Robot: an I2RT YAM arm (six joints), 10 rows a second.
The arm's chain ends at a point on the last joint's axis. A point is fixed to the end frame.
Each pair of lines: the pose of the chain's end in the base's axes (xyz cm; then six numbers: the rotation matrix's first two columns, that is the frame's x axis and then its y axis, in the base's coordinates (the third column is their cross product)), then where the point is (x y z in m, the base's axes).
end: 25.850 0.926 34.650 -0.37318 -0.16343 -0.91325 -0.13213 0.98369 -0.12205
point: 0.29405 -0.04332 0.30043
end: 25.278 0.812 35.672 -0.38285 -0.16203 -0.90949 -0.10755 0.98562 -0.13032
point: 0.28668 -0.04578 0.31093
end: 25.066 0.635 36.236 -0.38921 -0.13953 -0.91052 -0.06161 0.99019 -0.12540
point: 0.28206 -0.04883 0.31632
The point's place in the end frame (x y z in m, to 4 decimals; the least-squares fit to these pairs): 0.0374 -0.0508 0.0466
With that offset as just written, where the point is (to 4 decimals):
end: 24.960 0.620 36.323 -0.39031 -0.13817 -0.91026 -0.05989 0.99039 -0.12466
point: 0.2809 -0.0490 0.3171
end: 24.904 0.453 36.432 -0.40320 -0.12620 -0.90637 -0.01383 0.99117 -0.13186
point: 0.2773 -0.0524 0.3184
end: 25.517 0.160 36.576 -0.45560 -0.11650 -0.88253 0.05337 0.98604 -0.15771
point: 0.2768 -0.0584 0.3201
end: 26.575 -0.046 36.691 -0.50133 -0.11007 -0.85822 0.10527 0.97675 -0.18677
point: 0.2817 -0.0628 0.3220
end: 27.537 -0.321 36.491 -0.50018 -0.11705 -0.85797 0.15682 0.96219 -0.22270
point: 0.2884 -0.0679 0.3226
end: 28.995 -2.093 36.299 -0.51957 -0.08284 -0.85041 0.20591 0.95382 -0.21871
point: 0.2987 -0.0859 0.3200
